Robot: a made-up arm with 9 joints. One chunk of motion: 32 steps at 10 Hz.
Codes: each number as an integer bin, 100 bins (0 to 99) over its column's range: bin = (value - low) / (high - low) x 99, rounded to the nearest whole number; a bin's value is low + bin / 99 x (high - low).
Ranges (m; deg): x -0.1..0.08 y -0.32..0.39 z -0.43..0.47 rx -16..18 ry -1..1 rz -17..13
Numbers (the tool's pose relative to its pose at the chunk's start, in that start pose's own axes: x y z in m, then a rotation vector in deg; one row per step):
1: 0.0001 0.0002 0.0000 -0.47 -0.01 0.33
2: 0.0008 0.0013 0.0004 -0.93 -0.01 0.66
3: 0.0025 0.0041 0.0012 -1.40 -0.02 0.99
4: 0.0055 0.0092 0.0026 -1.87 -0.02 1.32
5: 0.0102 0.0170 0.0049 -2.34 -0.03 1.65
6: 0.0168 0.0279 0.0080 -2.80 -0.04 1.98
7: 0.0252 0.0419 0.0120 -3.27 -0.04 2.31
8: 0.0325 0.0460 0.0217 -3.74 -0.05 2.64
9: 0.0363 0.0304 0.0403 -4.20 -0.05 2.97
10: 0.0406 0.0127 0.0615 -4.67 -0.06 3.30
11: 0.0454 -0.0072 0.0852 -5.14 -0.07 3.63
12: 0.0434 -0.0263 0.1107 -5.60 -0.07 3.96
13: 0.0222 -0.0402 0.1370 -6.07 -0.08 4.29
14: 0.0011 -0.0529 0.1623 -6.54 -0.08 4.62
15: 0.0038 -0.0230 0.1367 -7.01 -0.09 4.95
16: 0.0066 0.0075 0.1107 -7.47 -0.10 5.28
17: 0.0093 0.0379 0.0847 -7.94 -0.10 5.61
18: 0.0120 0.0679 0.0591 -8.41 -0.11 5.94
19: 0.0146 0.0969 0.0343 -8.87 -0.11 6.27
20: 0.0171 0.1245 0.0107 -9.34 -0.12 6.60
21: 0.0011 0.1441 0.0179 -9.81 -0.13 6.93
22: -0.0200 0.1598 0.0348 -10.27 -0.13 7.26
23: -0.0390 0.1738 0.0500 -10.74 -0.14 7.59
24: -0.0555 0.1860 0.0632 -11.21 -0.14 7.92
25: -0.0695 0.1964 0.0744 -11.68 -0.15 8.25
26: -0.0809 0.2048 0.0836 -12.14 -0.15 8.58
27: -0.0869 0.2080 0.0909 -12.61 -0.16 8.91
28: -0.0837 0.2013 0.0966 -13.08 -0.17 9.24
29: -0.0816 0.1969 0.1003 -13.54 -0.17 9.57
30: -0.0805 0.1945 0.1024 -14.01 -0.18 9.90
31: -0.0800 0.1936 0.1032 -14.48 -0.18 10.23
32: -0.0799 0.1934 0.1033 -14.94 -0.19 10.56
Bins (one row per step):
1: 55 45 47 45 49 57
2: 55 45 47 44 49 58
3: 56 45 47 43 49 59
4: 58 46 48 41 49 60
5: 61 47 48 40 48 62
6: 64 49 48 38 48 63
7: 69 50 49 37 48 64
8: 73 51 50 36 47 65
9: 75 49 52 34 47 66
10: 77 46 54 33 47 67
11: 80 44 57 32 46 68
12: 79 41 59 30 46 69
13: 67 39 62 29 46 70
14: 56 37 65 28 46 71
15: 57 41 62 26 45 72
16: 59 46 59 25 45 74
17: 60 50 57 23 45 75
18: 62 54 54 22 44 76
19: 63 58 51 21 44 77
20: 64 62 48 19 44 78
21: 56 65 49 18 43 79
22: 44 67 51 17 43 80
23: 34 69 53 15 43 81
24: 24 71 54 14 43 82
25: 17 72 55 13 42 83
26: 11 73 56 11 42 84
27: 7 74 57 10 42 86
28: 9 73 58 9 41 87
29: 10 72 58 7 41 88
30: 11 72 59 6 41 89
31: 11 72 59 4 41 90
32: 11 72 59 3 40 91

